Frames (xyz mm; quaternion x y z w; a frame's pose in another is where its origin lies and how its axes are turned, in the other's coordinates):
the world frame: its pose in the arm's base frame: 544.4 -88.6 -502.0 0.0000 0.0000 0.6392 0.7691
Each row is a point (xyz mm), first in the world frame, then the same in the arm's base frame.
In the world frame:
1: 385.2 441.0 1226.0
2: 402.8 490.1 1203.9
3: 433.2 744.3 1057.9
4: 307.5 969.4 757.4
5: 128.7 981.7 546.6
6: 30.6 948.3 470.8
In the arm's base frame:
1: 181.3 370.8 724.0
2: 136.2 397.1 701.9
3: -108.1 473.4 555.9
4: -352.4 391.0 255.4
5: -397.2 217.5 44.6
6: -382.3 114.9 -31.2

